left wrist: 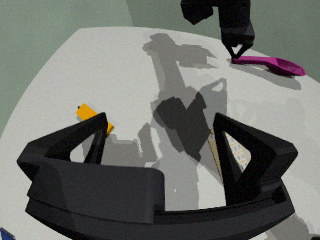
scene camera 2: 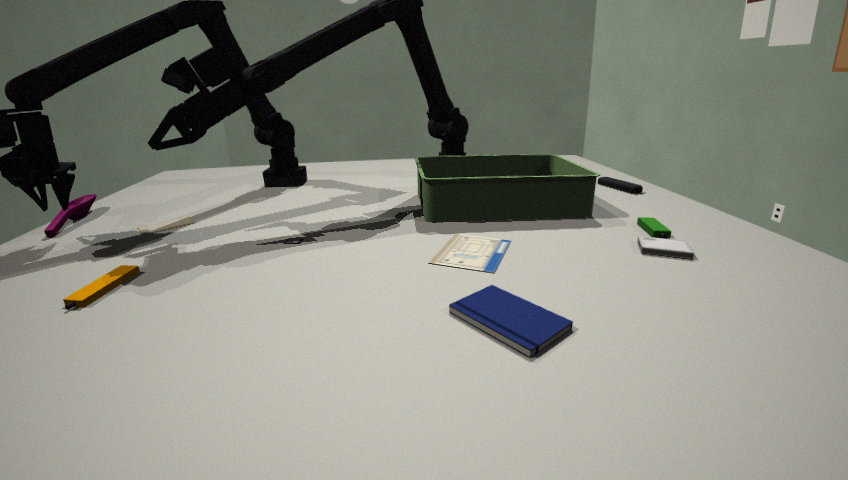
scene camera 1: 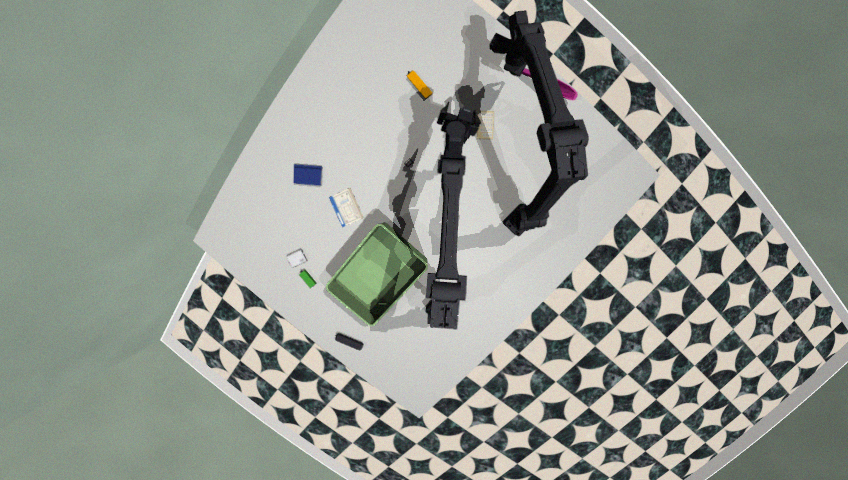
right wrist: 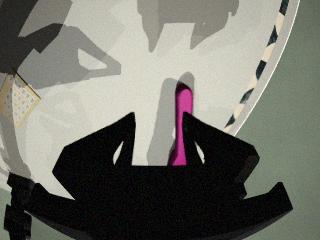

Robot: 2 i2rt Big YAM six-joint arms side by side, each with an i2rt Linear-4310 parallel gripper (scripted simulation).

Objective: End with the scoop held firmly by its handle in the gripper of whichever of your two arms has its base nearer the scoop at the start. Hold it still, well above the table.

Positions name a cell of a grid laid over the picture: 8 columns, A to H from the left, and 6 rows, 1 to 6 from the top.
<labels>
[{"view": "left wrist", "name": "my left gripper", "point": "E3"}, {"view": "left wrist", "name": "magenta scoop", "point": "G2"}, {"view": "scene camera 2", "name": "my left gripper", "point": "B2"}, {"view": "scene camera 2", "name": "my right gripper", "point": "A3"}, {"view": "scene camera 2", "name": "orange stick-like object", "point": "A4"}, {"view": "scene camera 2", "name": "silver box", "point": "G4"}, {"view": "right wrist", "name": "my right gripper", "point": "D3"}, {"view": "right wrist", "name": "magenta scoop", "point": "E3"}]
</labels>
